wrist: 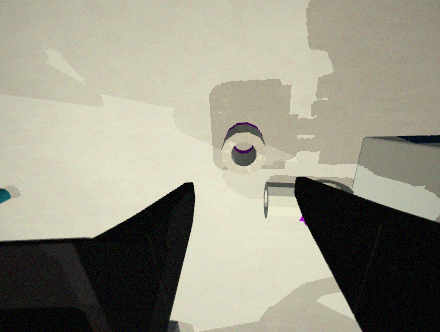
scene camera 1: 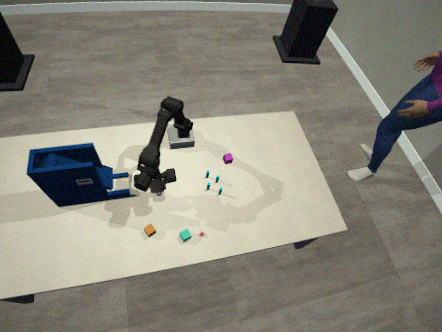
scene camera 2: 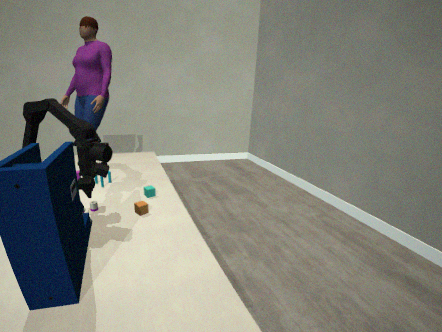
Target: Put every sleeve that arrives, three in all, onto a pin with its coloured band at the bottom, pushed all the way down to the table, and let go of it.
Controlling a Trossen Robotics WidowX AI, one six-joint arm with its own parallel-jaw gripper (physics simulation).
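A pale grey sleeve [scene camera 2: 94, 206] [wrist: 260, 156] stands upright on the table with its purple band at the bottom. A second sleeve [wrist: 281, 201] lies on its side beside it in the wrist view, partly hidden by the right finger; a bit of purple shows at that finger's edge. My gripper [scene camera 1: 158, 187] [scene camera 2: 88, 193] [wrist: 244, 187] is open and empty, above the table near both sleeves; the upright one lies just beyond the fingertips in the wrist view. Slim cyan pins [scene camera 1: 208, 186] [scene camera 2: 102, 181] stand bare on the table; a cyan tip [wrist: 4, 195] shows at the wrist view's left edge.
A tall blue dispenser [scene camera 1: 65, 184] [scene camera 2: 25, 225] with two rails [scene camera 1: 120, 193] stands beside the gripper. Cubes on the table are orange [scene camera 1: 150, 230] [scene camera 2: 141, 208], teal [scene camera 1: 185, 235] [scene camera 2: 149, 191], purple [scene camera 1: 228, 158] and small red [scene camera 1: 202, 234]. A person [scene camera 1: 387, 132] [scene camera 2: 92, 70] stands beyond the table.
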